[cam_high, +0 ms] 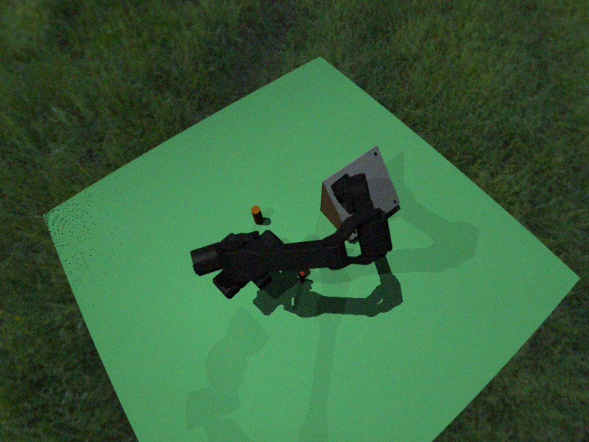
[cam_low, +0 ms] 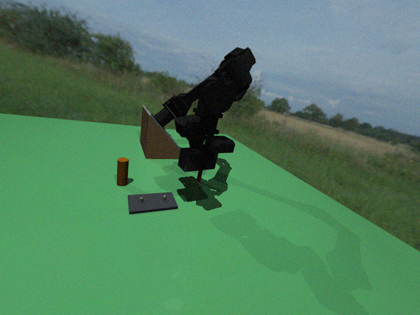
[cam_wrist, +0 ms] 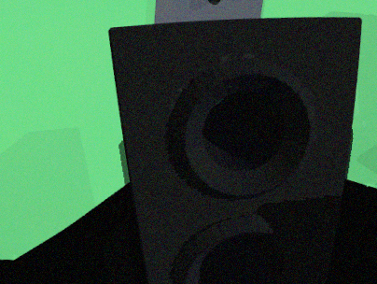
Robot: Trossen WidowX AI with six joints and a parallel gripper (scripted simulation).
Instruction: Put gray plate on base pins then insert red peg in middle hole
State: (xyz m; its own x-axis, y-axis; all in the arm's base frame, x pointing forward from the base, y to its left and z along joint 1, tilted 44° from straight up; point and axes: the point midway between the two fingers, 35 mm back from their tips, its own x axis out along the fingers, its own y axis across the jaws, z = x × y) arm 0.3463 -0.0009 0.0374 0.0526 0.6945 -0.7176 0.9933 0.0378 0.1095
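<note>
The base lies 11 cm to the right of my gripper tip, 11 cm below it and 1 cm behind it. From my gripper tip the other things lie so: red peg: 10 cm behind, 8 cm to the left, 8 cm below; orange-topped cylinder: 17 cm to the right, 12 cm behind, 8 cm below; gray plate: 3 cm above.
</note>
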